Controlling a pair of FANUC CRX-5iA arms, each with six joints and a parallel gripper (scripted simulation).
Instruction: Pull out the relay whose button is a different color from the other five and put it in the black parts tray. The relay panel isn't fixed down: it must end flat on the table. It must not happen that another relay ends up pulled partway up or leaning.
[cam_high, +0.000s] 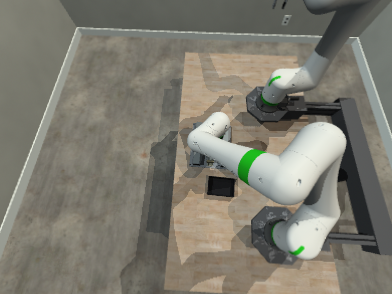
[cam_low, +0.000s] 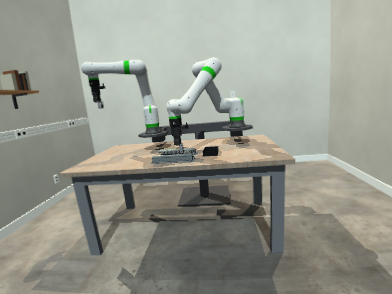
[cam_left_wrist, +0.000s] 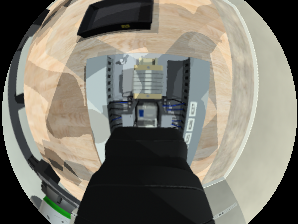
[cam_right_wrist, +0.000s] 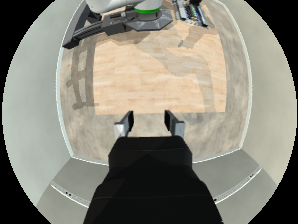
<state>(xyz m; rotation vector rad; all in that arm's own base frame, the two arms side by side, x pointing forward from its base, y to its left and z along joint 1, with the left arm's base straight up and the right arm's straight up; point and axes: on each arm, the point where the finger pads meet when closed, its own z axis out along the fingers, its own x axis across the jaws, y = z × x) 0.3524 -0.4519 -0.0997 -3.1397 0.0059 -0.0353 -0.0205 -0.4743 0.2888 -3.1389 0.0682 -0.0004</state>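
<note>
My left gripper is now 6 cm to the left of the relay panel and 4 cm above it. Also, from my left hand: black parts tray (7 cm behind, 22 cm to the left, 4 cm below).
</note>
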